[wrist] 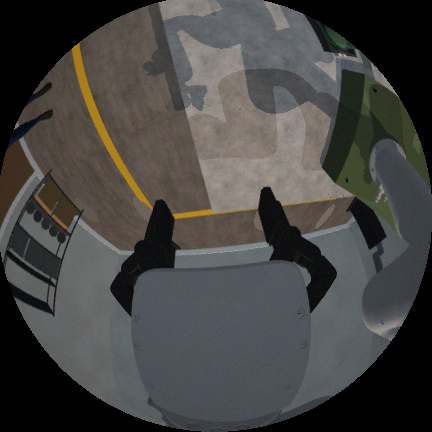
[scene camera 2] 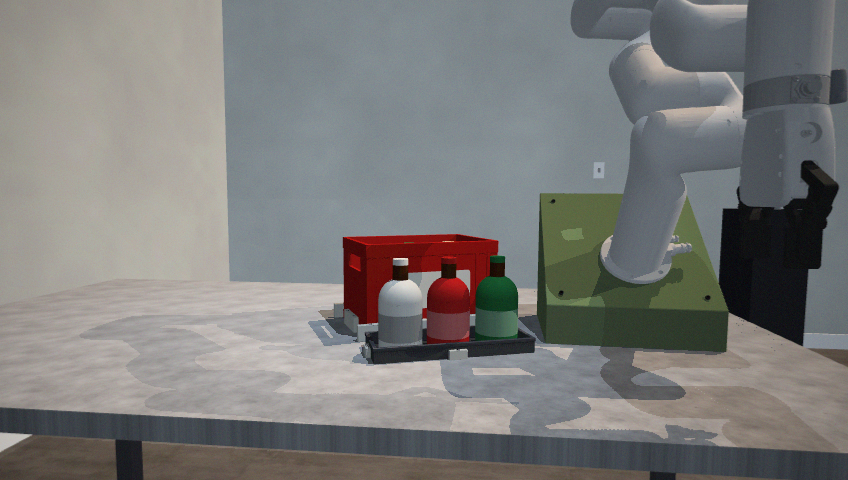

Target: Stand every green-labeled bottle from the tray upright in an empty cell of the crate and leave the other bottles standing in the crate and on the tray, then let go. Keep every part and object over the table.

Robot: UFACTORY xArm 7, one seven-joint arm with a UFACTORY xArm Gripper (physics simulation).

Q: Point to a green bottle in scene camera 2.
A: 496, 312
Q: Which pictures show the white bottle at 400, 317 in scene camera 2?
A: Scene camera 2 only.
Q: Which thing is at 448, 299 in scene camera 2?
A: A red bottle.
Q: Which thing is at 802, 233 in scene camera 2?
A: My gripper.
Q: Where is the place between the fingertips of my gripper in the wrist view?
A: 212, 203
